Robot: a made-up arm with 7 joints.
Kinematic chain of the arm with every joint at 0, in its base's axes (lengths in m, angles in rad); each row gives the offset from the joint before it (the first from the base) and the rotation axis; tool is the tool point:
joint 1: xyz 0 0 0.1 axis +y
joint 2: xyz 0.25 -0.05 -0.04 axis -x
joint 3: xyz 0 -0.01 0.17 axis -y
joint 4: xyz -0.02 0.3 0 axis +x
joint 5: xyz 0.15 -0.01 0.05 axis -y
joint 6: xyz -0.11 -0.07 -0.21 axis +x
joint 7: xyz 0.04 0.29 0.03 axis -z
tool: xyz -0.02 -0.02 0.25
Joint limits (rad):
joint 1: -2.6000..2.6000
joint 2: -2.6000..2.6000
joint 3: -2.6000..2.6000
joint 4: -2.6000..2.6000
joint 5: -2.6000..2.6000
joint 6: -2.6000..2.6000
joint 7: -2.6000..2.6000
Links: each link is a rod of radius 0.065 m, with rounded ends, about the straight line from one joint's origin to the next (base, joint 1, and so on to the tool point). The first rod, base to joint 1, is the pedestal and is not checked.
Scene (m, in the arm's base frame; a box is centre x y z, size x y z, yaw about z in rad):
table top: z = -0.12
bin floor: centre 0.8 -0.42 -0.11 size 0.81 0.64 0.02 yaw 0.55
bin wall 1: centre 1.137 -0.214 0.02 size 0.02 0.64 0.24 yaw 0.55
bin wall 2: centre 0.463 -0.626 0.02 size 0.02 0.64 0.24 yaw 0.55
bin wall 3: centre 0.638 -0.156 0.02 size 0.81 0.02 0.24 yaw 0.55
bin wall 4: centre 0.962 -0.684 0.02 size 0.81 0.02 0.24 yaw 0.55
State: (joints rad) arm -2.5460 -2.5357 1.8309 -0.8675 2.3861 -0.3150 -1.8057
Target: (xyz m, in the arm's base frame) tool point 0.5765 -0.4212 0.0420
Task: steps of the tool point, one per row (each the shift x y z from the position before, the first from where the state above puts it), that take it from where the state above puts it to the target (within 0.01 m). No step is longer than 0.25 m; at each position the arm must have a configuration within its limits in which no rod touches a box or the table.
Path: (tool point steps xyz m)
1: 0.0164 -0.0375 -0.0613
2: 0.0386 -0.0239 -0.0527
3: 0.0567 -0.0118 -0.0344
4: 0.0682 -0.0012 -0.0096
5: 0.0713 0.0084 0.0180
6: 0.0657 0.0179 0.0443
7: 0.0530 0.0283 0.0658
8: 0.0353 0.0393 0.0802
9: 0.0153 0.0509 0.0861
10: 0.1002 -0.0427 0.0012
11: 0.1208 0.0005 -0.0348
12: 0.1210 0.0454 -0.0914
13: 0.0807 0.0828 -0.1537
14: -0.0015 0.1023 -0.1944

